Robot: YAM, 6 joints.
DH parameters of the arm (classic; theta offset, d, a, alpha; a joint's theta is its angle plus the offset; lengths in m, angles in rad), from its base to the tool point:
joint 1: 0 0.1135 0.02 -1.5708
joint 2: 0 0 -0.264 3.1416
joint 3: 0.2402 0 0.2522 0
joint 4: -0.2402 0 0.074 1.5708
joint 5: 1.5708 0 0 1.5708
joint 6: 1.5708 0.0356 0 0
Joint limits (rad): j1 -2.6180..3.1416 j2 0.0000..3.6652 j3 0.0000..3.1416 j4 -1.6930..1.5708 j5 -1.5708..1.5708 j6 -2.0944..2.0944
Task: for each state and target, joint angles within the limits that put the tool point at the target. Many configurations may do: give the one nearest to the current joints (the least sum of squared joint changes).
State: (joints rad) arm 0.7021 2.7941 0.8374 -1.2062 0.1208 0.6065
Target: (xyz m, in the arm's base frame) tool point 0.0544 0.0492 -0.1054
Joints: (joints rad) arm 0.7746 3.1397 0.9131 -1.0187 0.0811 0.6065
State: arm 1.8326 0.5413 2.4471 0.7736 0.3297 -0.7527
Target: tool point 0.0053 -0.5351 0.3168
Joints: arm 1.5569 0.2460 2.4542 1.1414 0.3664 -0.7527
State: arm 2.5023 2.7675 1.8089 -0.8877 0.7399 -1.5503
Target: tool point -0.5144 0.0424 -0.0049
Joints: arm 3.1032 2.7946 2.1091 -0.6892 0.6888 -1.5503
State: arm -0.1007 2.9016 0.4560 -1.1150 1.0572 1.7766
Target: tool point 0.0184 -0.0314 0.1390
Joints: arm -0.0315 2.9723 0.0208 -1.4092 1.0458 1.7766
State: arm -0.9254 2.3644 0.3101 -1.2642 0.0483 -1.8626
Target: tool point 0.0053 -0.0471 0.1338
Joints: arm -1.2134 1.9281 0.2725 -1.6930 0.3293 -1.8626
